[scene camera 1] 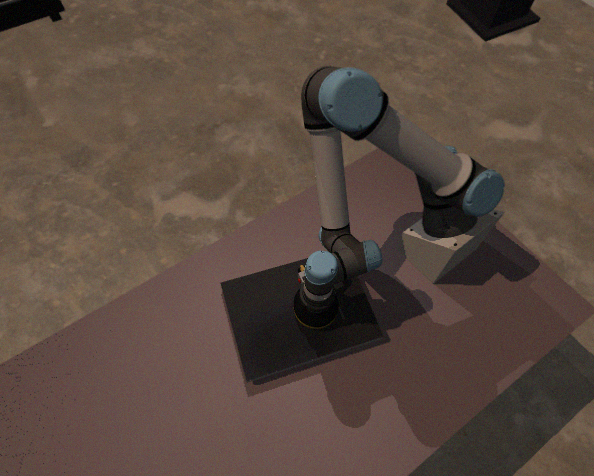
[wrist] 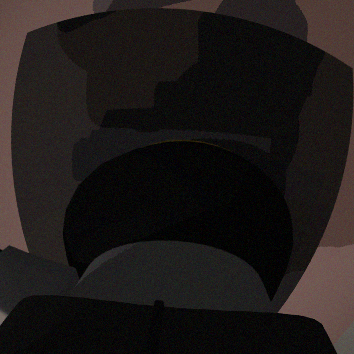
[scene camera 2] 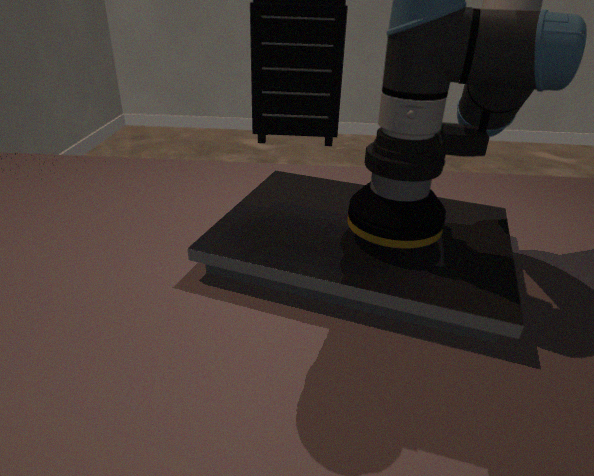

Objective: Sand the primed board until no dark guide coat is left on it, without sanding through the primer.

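Seen in the pictures: arm's base, origin of its link: [scene camera 1: 449,222].
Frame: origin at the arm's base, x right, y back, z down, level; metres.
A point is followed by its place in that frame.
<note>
The primed board [scene camera 1: 265,320] @(x 0.003, y -0.598, z 0.115 m) [scene camera 2: 270,225] @(x -0.042, y -0.626, z 0.115 m) [wrist: 40,150] @(x 0.083, y -0.394, z 0.114 m) lies flat, raised a little on a narrower base. Its top looks dark nearly all over, with arm shadows across part of it. Guide coat and shadow are hard to tell apart. My sander [scene camera 1: 316,310] [scene camera 2: 396,217] [wrist: 175,200], a black round head with a yellow ring, is upright over the board, right of its middle in the second scene view. Its pad is at or very near the surface; contact cannot be made out. A thin lighter streak [scene camera 2: 441,252] @(x -0.058, y -0.390, z 0.114 m) shows beside the pad. The surface under the pad is hidden.
The board rests on a reddish-brown table top [scene camera 1: 165,340] @(x 0.090, y -0.874, z 0.158 m) [scene camera 2: 100,310] @(x -0.220, y -0.788, z 0.158 m). The arm's base stands on a pale block [scene camera 1: 425,255] @(x -0.038, y -0.090, z 0.066 m) behind the board. A black drawer cabinet [scene camera 2: 298,70] stands by the far wall.
</note>
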